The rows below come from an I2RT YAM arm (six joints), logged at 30 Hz.
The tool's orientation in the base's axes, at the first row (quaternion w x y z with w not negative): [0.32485 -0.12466 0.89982 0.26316]
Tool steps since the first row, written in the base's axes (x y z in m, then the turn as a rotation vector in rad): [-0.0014 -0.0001 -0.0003 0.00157 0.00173 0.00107]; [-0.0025 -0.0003 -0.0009 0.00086 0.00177 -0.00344]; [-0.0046 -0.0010 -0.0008 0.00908 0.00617 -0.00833]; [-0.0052 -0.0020 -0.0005 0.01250 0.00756 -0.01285]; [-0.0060 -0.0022 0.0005 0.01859 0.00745 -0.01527]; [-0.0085 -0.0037 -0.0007 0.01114 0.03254 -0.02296]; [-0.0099 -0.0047 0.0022 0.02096 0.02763 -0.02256]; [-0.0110 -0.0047 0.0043 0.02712 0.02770 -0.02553]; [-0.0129 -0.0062 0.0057 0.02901 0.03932 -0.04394]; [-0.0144 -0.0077 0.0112 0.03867 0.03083 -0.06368]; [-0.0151 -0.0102 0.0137 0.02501 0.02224 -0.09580]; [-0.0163 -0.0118 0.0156 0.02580 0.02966 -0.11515]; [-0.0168 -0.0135 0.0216 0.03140 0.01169 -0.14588]
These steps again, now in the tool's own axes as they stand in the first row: [0.0013 0.0004 -0.0006 -0.00198 0.00124 0.00108]; [0.0025 0.0004 -0.0009 0.00149 -0.00022 0.00367]; [0.0041 0.0007 -0.0024 -0.00179 -0.00174 0.01355]; [0.0044 0.0002 -0.0035 -0.00152 -0.00371 0.01904]; [0.0043 0.0007 -0.0047 -0.00456 -0.00716 0.02371]; [0.0071 0.0000 -0.0060 0.00475 0.01360 0.03876]; [0.0063 0.0009 -0.0092 -0.00269 0.00580 0.04088]; [0.0058 0.0021 -0.0111 -0.00543 0.00226 0.04604]; [0.0064 0.0022 -0.0138 0.00449 0.00393 0.06544]; [0.0040 0.0037 -0.0190 0.01045 -0.01469 0.07859]; [0.0031 0.0029 -0.0224 0.04215 -0.02903 0.08763]; [0.0028 0.0028 -0.0252 0.05374 -0.03078 0.10474]; [-0.0006 0.0039 -0.0303 0.07043 -0.05998 0.11767]
